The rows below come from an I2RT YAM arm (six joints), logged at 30 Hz.
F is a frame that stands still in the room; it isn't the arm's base.
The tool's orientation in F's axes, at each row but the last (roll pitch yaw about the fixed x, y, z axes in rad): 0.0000 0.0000 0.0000; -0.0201 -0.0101 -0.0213; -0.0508 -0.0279 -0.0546; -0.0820 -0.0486 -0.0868; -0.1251 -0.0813 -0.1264; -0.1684 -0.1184 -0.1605; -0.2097 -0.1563 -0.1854; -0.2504 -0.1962 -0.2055
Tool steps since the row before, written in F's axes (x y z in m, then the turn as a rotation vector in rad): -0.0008 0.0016 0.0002 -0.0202 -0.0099 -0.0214; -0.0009 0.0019 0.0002 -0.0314 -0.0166 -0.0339; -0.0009 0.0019 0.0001 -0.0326 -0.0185 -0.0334; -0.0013 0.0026 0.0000 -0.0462 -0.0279 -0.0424; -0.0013 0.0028 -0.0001 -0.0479 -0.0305 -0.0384; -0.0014 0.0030 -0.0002 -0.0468 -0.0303 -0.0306; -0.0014 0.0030 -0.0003 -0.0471 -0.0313 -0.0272; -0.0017 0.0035 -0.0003 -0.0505 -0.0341 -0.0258
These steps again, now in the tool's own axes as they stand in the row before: -0.0008 0.0016 0.0002 -0.0202 -0.0099 -0.0214; -0.0009 0.0019 0.0002 -0.0314 -0.0166 -0.0339; -0.0010 0.0018 0.0002 -0.0325 -0.0186 -0.0335; -0.0015 0.0025 0.0003 -0.0456 -0.0284 -0.0427; -0.0016 0.0026 0.0004 -0.0466 -0.0317 -0.0390; -0.0019 0.0027 0.0005 -0.0447 -0.0326 -0.0314; -0.0020 0.0026 0.0006 -0.0443 -0.0343 -0.0283; -0.0024 0.0029 0.0009 -0.0467 -0.0381 -0.0273
